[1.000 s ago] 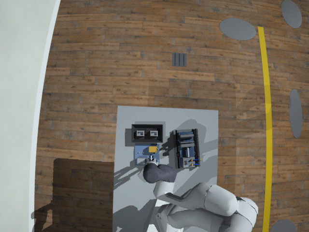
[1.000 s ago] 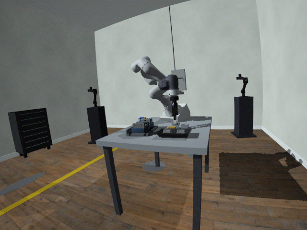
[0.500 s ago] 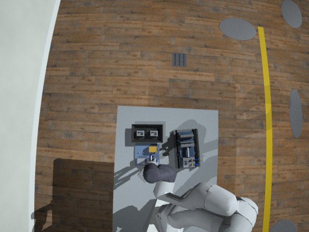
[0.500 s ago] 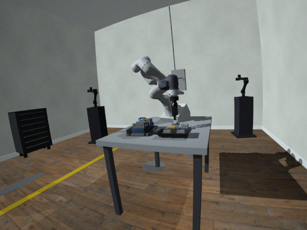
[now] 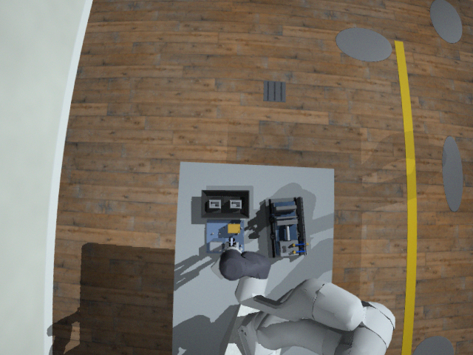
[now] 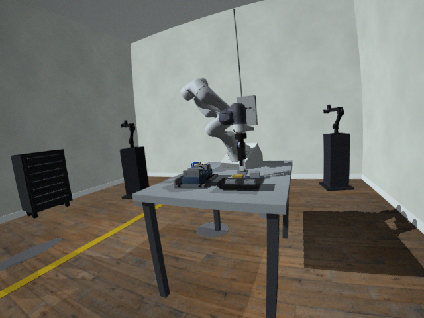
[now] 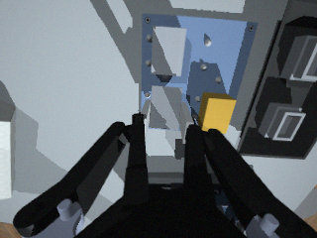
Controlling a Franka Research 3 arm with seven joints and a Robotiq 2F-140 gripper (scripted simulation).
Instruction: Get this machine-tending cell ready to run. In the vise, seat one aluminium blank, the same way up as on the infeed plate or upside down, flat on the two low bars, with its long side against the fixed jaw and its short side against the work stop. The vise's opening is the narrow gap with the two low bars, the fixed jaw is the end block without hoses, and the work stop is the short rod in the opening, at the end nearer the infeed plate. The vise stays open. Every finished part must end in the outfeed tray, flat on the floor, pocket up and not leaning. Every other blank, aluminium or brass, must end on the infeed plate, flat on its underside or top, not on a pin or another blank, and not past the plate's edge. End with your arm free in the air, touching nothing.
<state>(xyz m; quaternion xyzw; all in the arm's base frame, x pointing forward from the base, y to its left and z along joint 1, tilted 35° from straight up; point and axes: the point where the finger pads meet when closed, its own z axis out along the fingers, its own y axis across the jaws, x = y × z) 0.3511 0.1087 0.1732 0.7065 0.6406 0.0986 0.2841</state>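
The brass blank lies 8 cm ahead of my hand, 3 cm to the right of it and 6 cm below it. The rest, counted from my hand: vise (4 cm ahead, 28 cm to the right, 5 cm below).
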